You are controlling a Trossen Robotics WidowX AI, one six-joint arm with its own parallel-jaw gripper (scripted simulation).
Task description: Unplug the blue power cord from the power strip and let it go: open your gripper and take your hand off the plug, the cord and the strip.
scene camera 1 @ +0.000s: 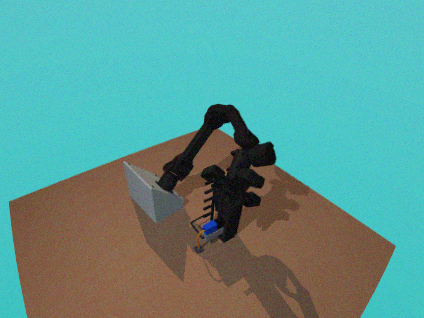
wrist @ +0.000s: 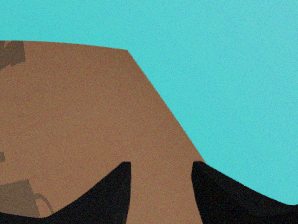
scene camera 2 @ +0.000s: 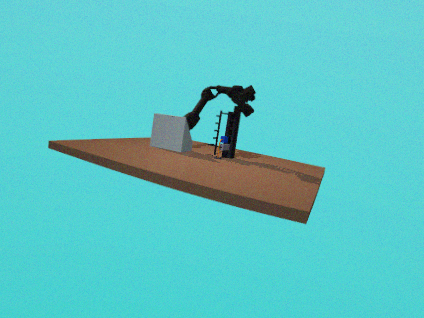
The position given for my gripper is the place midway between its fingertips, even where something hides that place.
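My gripper [scene camera 1: 221,214], also visible in the wrist view [wrist: 162,169].
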